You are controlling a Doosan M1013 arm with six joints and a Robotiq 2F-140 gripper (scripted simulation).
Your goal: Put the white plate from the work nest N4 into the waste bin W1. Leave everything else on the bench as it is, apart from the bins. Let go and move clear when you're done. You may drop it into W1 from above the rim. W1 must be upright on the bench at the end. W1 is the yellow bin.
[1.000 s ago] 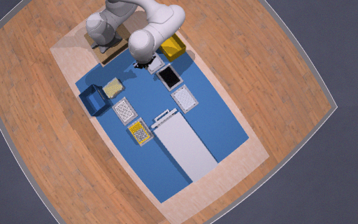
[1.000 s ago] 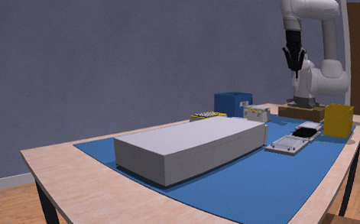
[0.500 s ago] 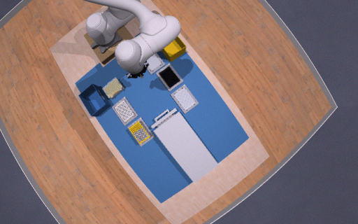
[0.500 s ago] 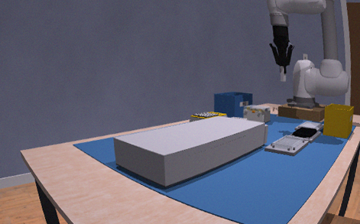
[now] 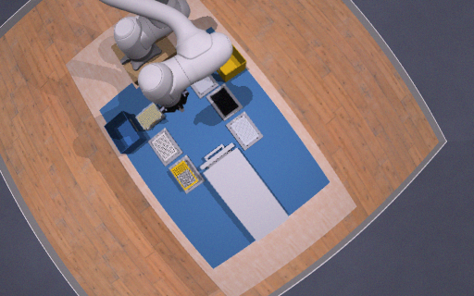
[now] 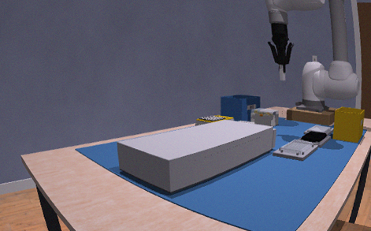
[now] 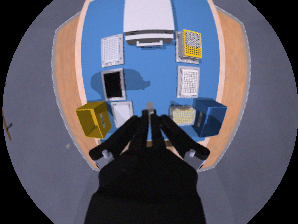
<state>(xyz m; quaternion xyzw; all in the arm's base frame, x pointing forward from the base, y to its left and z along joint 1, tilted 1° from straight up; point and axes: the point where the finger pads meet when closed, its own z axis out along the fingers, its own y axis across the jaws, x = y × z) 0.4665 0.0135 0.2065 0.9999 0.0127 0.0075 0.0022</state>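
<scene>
The white plate is 240 mm below my hand, 190 mm to the right of it and 50 mm ahead of it. The rest, counted from my hand: black plate 240 mm below, 190 mm to the left, 40 mm ahead; then yellow rack 230 mm ahead, 200 mm below, 190 mm to the right; then grey nest 250 mm below, 190 mm to the right, 50 mm ahead.
</scene>
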